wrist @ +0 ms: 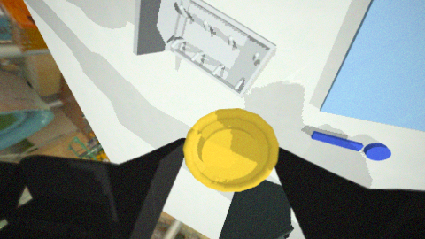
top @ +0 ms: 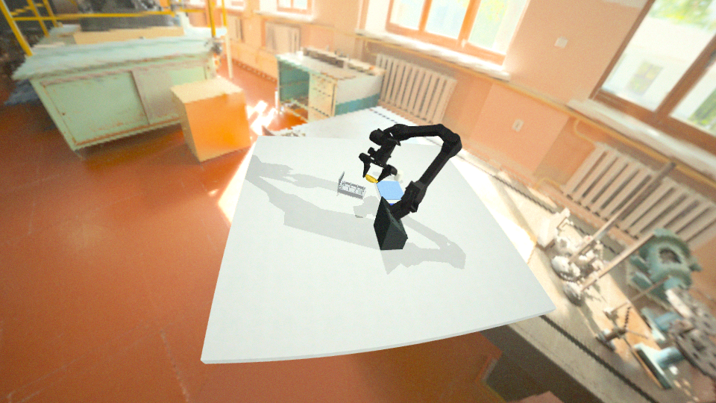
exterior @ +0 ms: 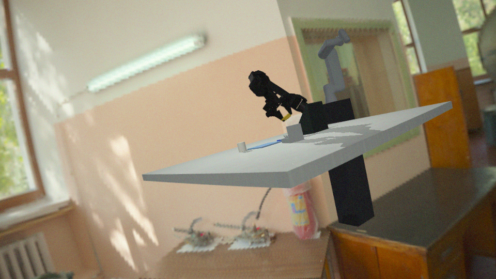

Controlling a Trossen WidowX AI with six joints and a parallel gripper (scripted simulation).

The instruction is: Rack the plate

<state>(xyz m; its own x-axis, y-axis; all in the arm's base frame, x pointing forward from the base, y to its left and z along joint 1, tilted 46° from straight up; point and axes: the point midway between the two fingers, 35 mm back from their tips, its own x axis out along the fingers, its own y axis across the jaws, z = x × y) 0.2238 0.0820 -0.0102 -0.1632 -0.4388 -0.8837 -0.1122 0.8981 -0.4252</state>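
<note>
My gripper tip is 90 mm above the grey dish rack, 70 mm to the right of it and 60 mm short of it. Round my gripper tip: blue utensil 140 mm to the right, 110 mm below, 20 mm behind; then yellow plate 10 mm above; then blue mat 140 mm to the right, 120 mm below, 90 mm ahead.
</note>
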